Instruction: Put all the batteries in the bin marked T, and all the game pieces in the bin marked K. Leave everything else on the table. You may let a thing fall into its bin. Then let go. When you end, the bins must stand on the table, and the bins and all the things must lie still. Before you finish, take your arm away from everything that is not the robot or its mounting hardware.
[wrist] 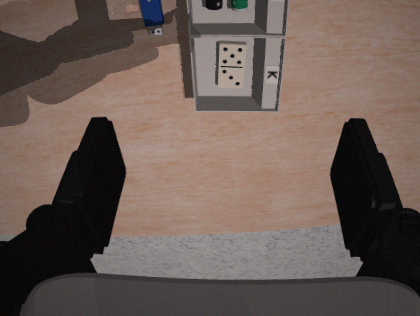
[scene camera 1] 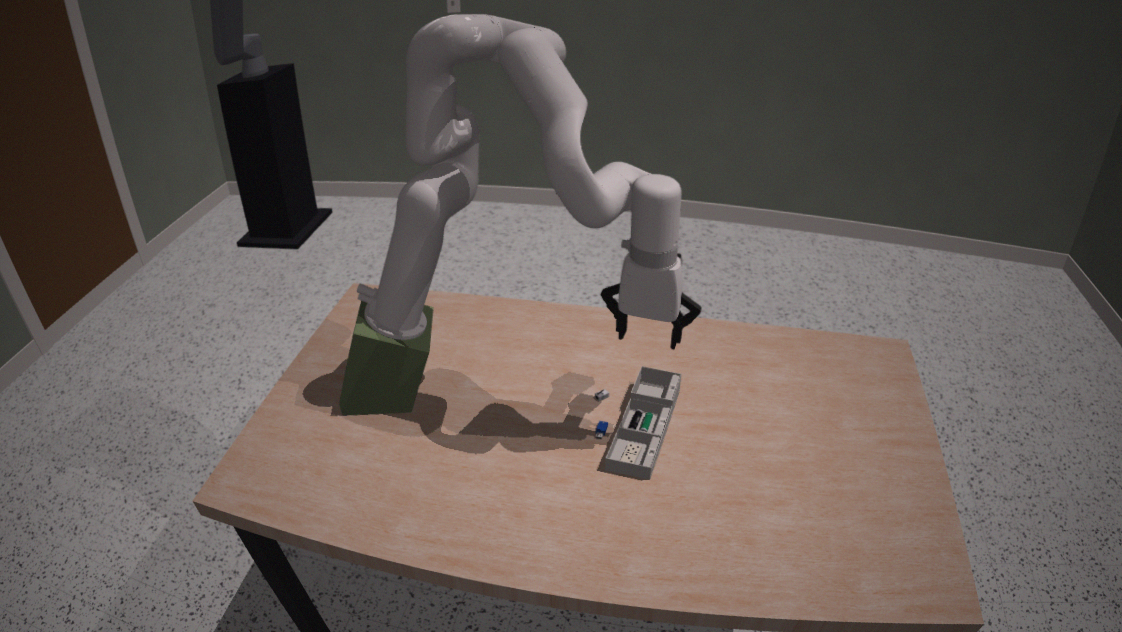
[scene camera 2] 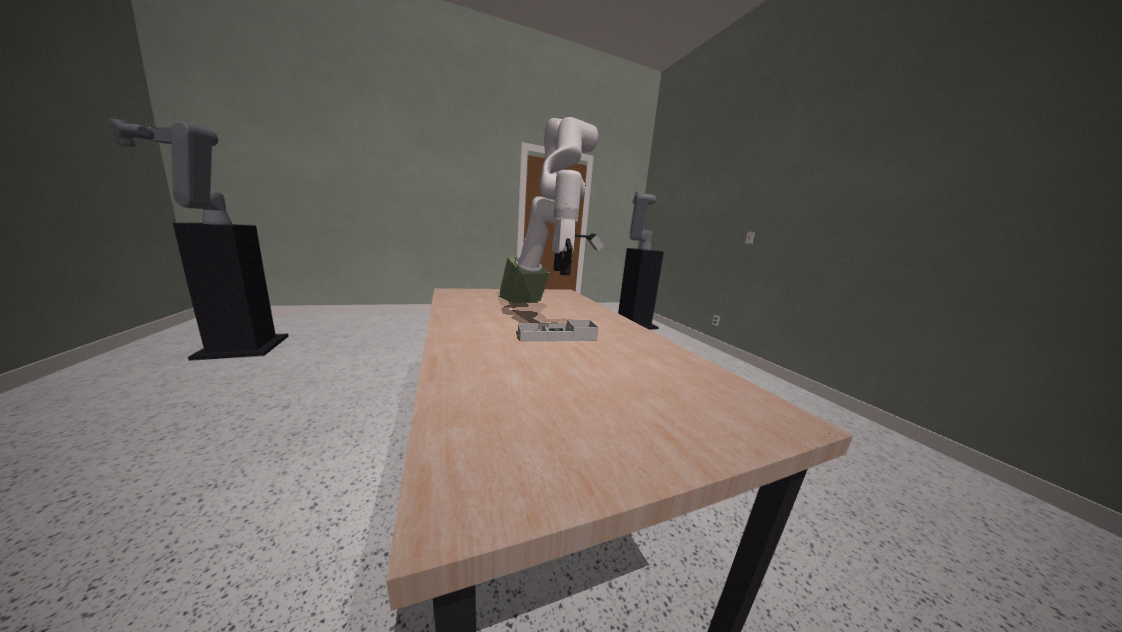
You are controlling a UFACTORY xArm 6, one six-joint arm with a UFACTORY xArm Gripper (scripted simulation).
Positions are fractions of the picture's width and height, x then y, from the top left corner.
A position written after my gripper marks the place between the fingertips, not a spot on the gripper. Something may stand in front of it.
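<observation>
Visible: my gripper (scene camera 2: 0.50,0.43), (wrist: 0.54,0.46).
</observation>
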